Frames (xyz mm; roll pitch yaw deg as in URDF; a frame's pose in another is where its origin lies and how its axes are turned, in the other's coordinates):
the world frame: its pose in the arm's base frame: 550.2 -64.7 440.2 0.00 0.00 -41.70
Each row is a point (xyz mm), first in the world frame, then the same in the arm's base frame.
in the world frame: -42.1 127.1 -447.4
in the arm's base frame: 603.3 58.2 -7.2
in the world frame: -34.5 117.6 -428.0
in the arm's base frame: 602.7 46.1 12.2
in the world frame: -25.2 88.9 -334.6
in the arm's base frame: 590.5 18.4 105.6
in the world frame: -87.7 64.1 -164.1
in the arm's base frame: 527.4 41.5 276.1
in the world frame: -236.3 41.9 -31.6
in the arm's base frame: 401.6 123.8 408.6
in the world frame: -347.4 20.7 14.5
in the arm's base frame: 304.6 181.9 454.7
